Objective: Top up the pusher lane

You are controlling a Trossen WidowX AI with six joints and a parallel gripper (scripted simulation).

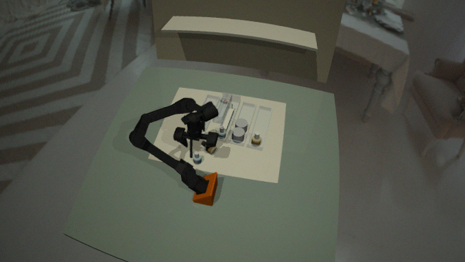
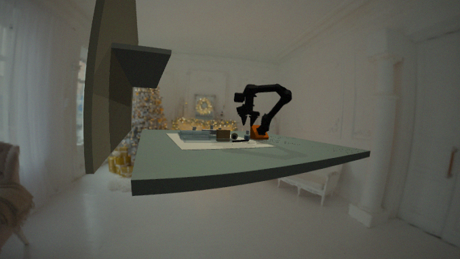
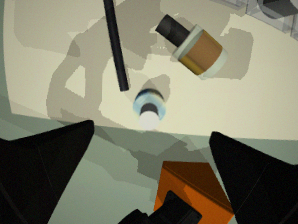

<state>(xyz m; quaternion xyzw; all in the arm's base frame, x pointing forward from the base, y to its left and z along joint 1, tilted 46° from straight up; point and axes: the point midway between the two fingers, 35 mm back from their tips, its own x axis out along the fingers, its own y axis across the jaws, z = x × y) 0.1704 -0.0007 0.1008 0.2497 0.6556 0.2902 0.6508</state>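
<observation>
Now: gripper tip 9 cm above the thin black rod, 7 cm short of it and 6 cm to the right of it. Round my gripper tip: sprung lane 32 cm ahead, 8 cm below, 6 cm to the right.
</observation>
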